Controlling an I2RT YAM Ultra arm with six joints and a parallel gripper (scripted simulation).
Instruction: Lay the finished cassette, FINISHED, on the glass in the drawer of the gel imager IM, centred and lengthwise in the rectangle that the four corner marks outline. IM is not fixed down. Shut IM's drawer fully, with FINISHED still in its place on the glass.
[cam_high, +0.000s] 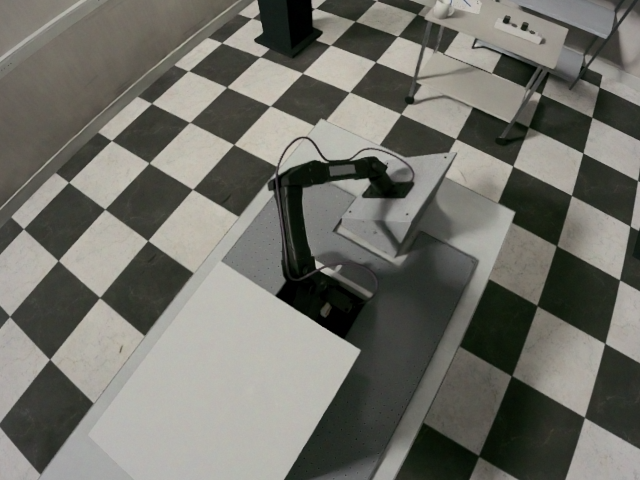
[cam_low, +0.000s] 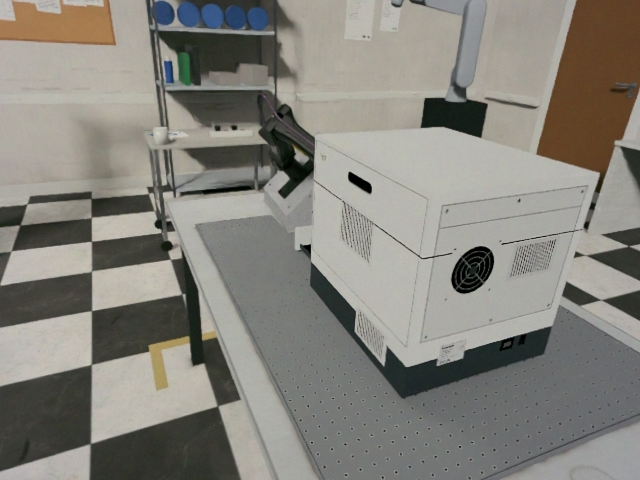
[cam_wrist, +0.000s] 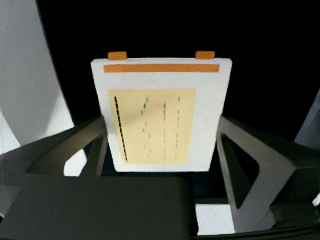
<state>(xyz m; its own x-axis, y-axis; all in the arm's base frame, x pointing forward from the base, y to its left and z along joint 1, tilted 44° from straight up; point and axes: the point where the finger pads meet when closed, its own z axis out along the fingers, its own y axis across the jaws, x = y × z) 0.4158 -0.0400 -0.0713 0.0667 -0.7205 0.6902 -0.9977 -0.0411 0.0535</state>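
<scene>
The drawer is 30 mm ahead of my hand. Also, from my hand: finished cassette (right at my hand).
</scene>
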